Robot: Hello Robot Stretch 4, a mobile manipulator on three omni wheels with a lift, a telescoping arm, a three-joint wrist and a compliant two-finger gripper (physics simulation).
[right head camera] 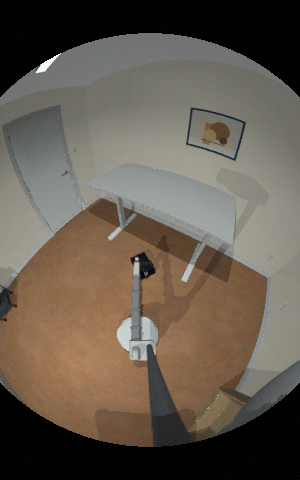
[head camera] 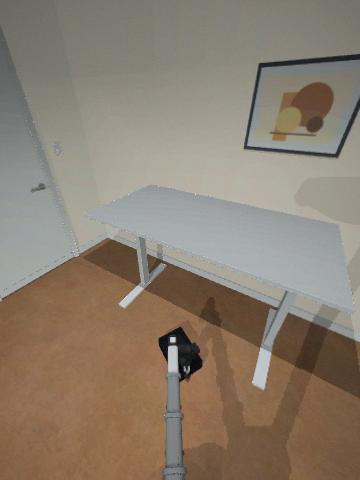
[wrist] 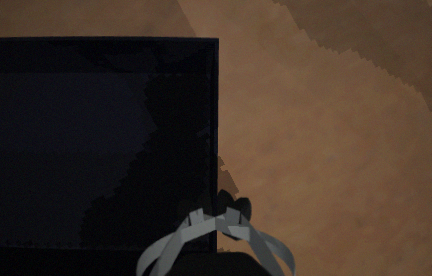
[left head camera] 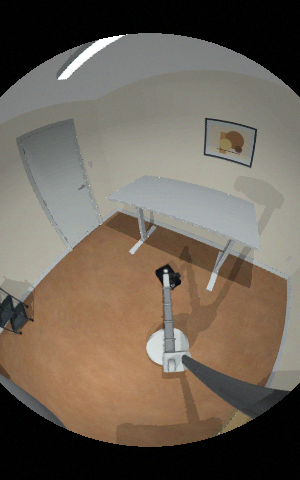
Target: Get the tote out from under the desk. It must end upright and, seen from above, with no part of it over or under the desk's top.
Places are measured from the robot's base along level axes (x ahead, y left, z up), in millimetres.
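Pixels of known places: gripper, fingertip midpoint: point(right head camera: 145, 276) point(head camera: 185, 375) point(wrist: 215, 206) point(left head camera: 171, 287).
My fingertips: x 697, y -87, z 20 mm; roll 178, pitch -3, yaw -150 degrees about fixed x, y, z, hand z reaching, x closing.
Observation:
Behind a point stands the place of what it marks.
The black tote point(head camera: 181, 336) {x 999, y -73, z -24 mm} point(left head camera: 161, 272) {x 946, y 21, z -25 mm} point(right head camera: 144, 257) {x 991, y -79, z -25 mm} point(wrist: 75, 115) {x 872, y -93, z -25 mm} is open at the top and looks upright. In the head view it shows in front of the desk point(head camera: 225, 230) {x 1108, y -328, z 922 mm} point(left head camera: 185, 205) {x 1062, y -201, z 922 mm} point(right head camera: 165, 192) {x 1096, y -263, z 922 mm}, below its front edge. The views do not settle whether its far corner is clear of the top from above. My gripper point(wrist: 215, 206) {x 697, y -87, z 20 mm} point(head camera: 187, 371) {x 697, y -87, z 20 mm} is shut on the tote's right wall at the rim, one finger on each side. The arm and wrist hide part of the tote in the head views. Whether its bottom touches the floor is unclear.
The desk's left foot point(head camera: 132, 296) and right foot point(head camera: 262, 367) stand on either side beyond the tote. A dark cart point(left head camera: 19, 317) {x -104, y 2218, z 105 mm} is at the far left. A cardboard box point(right head camera: 215, 412) is at the lower right. A door point(head camera: 25, 200) {x 1874, y 1347, z 807 mm} is at the left.

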